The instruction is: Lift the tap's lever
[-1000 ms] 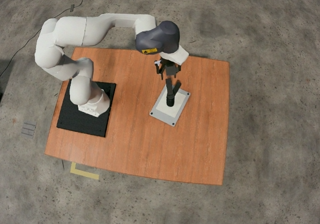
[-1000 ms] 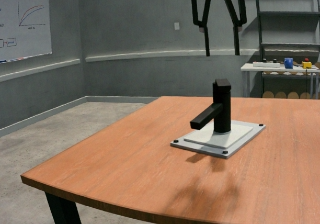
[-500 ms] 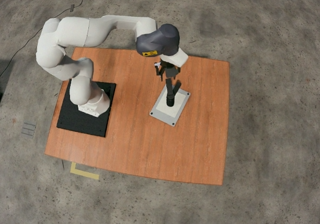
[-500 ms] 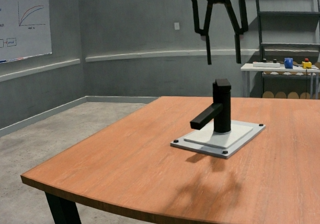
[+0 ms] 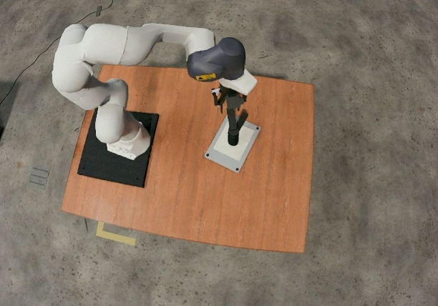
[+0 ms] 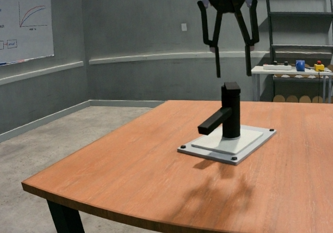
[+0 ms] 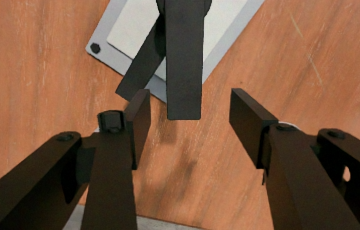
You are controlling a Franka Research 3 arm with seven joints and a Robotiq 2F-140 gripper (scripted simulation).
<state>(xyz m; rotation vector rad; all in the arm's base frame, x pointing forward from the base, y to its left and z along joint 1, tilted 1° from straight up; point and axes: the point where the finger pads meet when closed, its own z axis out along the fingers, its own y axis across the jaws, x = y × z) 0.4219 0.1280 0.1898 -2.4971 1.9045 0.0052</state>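
The lever lies 6 cm below my hand, 3 cm to the right of it and 1 cm ahead of it. Also, from my hand: black tap 10 cm below, 5 cm to the right, 3 cm ahead.
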